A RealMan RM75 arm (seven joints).
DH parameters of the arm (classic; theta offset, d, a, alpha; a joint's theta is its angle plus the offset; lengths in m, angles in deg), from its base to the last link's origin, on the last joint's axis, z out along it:
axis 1: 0 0.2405 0 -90
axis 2: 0 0 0 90
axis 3: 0 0.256 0 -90
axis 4: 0 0 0 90
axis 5: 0 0.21 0 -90
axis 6: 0 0 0 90
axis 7: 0 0.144 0 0
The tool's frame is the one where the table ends.
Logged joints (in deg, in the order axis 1, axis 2, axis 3, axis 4, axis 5, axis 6, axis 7), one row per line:
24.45, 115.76, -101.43, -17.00, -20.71, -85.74, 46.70
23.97, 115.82, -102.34, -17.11, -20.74, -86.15, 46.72
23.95, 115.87, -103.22, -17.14, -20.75, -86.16, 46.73
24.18, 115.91, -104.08, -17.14, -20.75, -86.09, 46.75
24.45, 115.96, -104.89, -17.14, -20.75, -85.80, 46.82
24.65, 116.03, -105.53, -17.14, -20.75, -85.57, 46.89
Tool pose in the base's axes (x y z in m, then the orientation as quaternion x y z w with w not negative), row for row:
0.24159, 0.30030, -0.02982, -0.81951, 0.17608, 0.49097, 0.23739
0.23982, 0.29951, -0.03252, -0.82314, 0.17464, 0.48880, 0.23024
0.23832, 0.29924, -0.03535, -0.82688, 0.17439, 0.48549, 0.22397
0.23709, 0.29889, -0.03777, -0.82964, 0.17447, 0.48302, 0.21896
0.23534, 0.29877, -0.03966, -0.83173, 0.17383, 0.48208, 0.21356
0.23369, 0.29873, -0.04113, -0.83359, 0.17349, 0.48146, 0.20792
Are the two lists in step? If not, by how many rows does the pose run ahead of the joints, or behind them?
The pose runs 2 rows ahead of the joints: the pose in row i belongs to the joints in row i + 2.
